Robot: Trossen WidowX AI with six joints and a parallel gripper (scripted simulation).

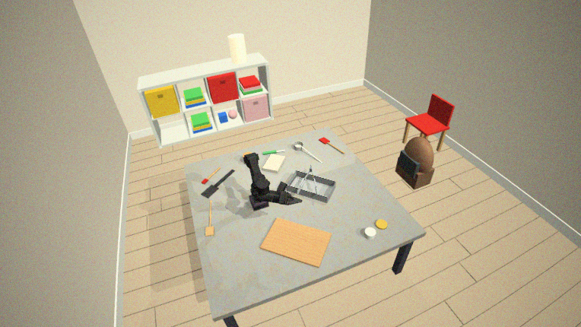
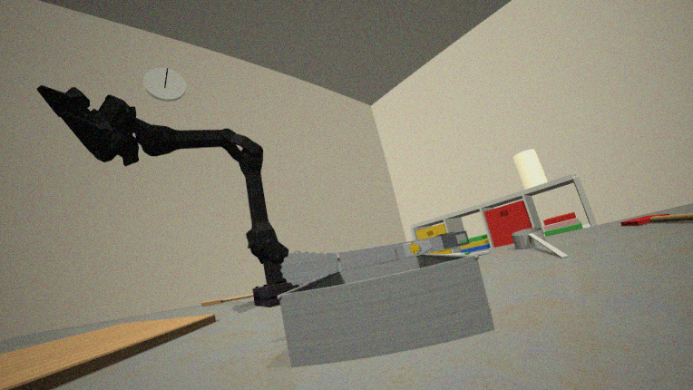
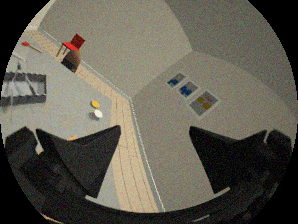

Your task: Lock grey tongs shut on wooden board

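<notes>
The grey roasting tin is 17 cm ahead of my gripper tip, 46 cm to the left of it and 38 cm below it. Round my gripper tip: yellow disc: 51 cm ahead, 4 cm to the left, 40 cm below; then white puck: 41 cm ahead, 1 cm to the right, 39 cm below; then wooden board: 3 cm behind, 6 cm to the left, 40 cm below.
</notes>
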